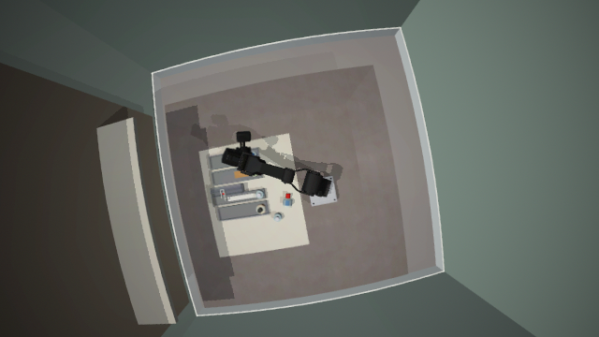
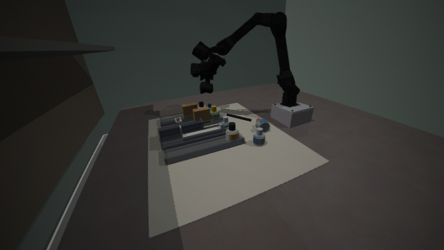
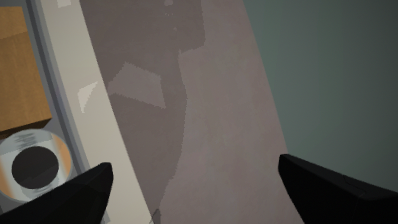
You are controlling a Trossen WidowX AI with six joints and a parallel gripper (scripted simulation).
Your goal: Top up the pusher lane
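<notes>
The white pusher plate lies 250 mm to the left of my gripper tip, 110 mm ahead of it and 90 mm below it. Also, from my gripper tip: black rod (200 mm to the left, 140 mm below, 120 mm behind).
</notes>
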